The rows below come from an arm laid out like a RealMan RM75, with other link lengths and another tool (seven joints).
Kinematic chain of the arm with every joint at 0, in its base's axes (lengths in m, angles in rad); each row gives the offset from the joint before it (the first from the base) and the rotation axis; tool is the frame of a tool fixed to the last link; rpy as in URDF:
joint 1: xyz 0 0 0.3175 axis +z
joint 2: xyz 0 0 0 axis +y
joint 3: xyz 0 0 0.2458 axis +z
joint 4: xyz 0 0 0 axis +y
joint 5: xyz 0 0 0.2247 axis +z
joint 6: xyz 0 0 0 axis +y
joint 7: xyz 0 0 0.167 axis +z
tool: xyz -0.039 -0.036 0.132 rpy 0.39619 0 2.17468
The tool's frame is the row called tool.
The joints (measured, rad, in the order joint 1, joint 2, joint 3, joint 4, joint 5, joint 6, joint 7), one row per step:
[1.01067, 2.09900, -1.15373, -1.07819, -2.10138, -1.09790, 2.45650]
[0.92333, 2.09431, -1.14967, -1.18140, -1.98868, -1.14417, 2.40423]
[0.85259, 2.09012, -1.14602, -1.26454, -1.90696, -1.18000, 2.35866]
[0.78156, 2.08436, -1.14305, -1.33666, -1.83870, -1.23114, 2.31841]
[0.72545, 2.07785, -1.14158, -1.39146, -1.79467, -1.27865, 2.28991]
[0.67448, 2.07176, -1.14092, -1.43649, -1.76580, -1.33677, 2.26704]
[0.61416, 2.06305, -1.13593, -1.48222, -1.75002, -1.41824, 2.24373]
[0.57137, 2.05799, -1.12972, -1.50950, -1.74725, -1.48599, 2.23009]
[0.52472, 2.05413, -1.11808, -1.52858, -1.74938, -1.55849, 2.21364]
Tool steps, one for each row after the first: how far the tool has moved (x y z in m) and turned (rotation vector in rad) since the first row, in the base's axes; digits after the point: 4 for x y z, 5 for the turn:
[-0.0097, -0.0169, 0.0256, 0.00182, 0.07955, 0.05578]
[-0.0155, -0.0318, 0.0476, 0.01476, 0.12902, 0.10897]
[-0.0139, -0.0499, 0.0635, 0.01420, 0.15631, 0.15567]
[-0.0094, -0.0657, 0.0731, 0.00982, 0.16278, 0.19180]
[-0.0013, -0.0828, 0.0763, -0.00867, 0.15260, 0.22199]
[0.0158, -0.1032, 0.0756, -0.03990, 0.12104, 0.24626]
[0.0317, -0.1190, 0.0722, -0.07272, 0.09162, 0.25568]
[0.0526, -0.1347, 0.0681, -0.10943, 0.06122, 0.25371]

